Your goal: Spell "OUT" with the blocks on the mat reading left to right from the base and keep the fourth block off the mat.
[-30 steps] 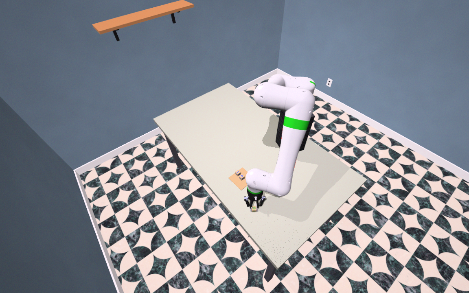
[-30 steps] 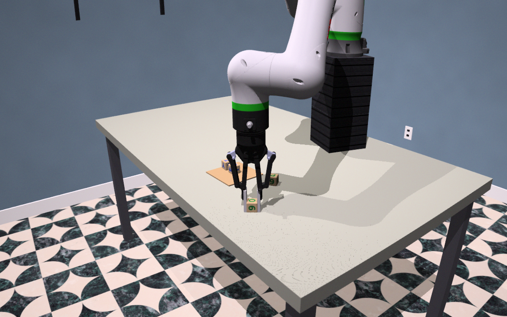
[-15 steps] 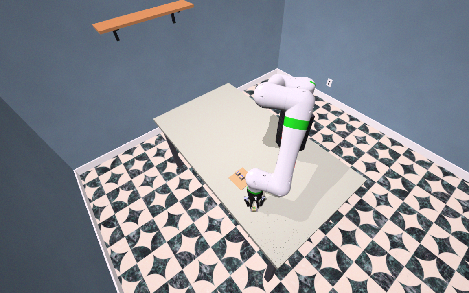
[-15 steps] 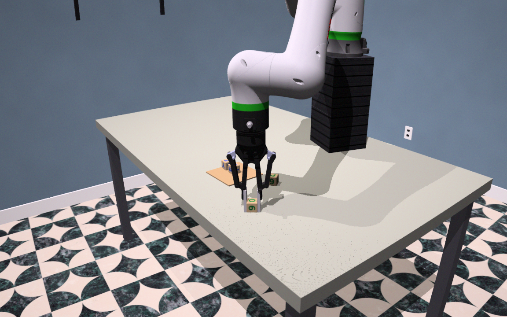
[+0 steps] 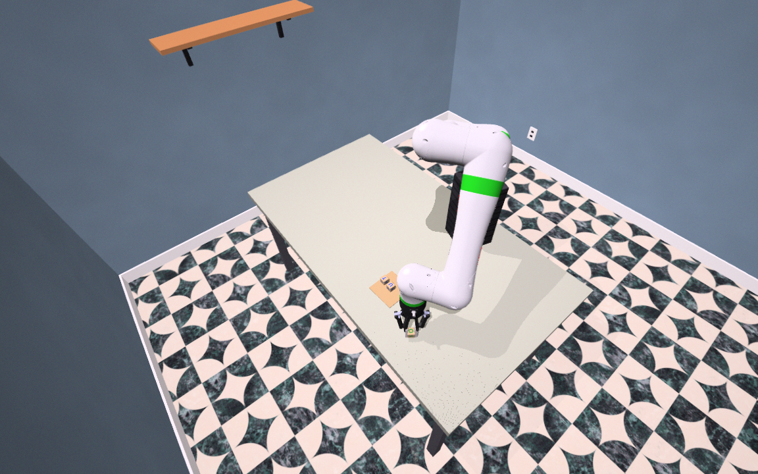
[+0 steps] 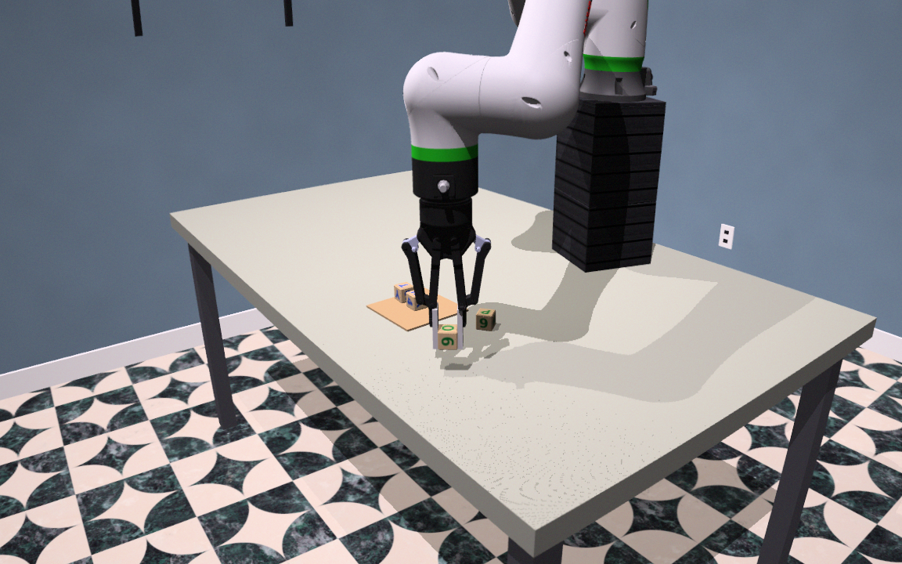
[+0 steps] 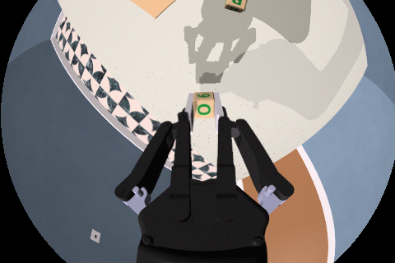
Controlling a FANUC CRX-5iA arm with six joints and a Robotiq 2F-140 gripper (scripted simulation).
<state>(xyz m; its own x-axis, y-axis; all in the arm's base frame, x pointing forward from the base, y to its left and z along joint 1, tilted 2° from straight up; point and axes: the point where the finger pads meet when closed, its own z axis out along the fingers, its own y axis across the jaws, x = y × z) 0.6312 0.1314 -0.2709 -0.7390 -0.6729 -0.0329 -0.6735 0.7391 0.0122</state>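
The tan mat lies 22 cm to the right of my hand, 13 cm behind it and 8 cm below it. Round my hand: wooden block: 2 cm below.
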